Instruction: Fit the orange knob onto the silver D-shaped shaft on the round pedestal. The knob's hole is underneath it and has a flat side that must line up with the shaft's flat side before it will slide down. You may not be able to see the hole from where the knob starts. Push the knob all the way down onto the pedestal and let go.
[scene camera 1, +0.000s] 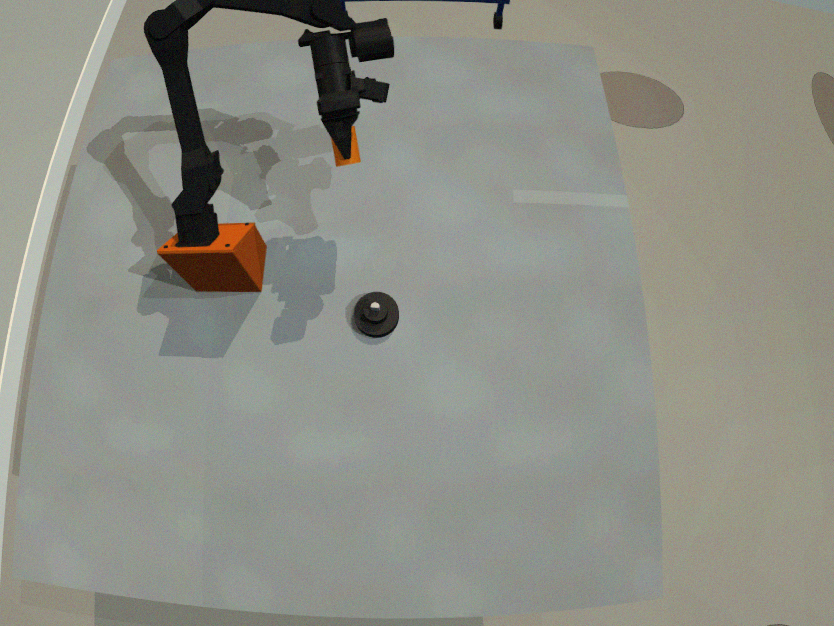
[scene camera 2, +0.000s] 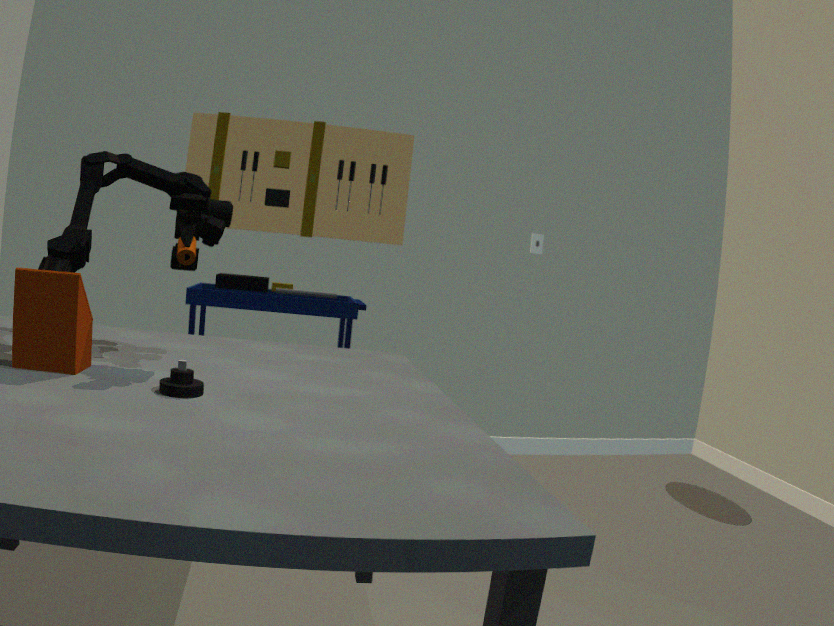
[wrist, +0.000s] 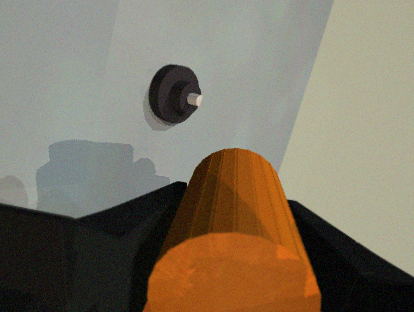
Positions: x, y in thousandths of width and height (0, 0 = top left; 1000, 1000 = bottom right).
Labels:
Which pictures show my gripper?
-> Scene camera 1, scene camera 2 and the wrist view: all of them.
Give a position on an orange knob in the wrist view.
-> At 564, 755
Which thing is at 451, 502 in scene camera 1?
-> A round black pedestal.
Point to my gripper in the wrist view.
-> At 566, 646

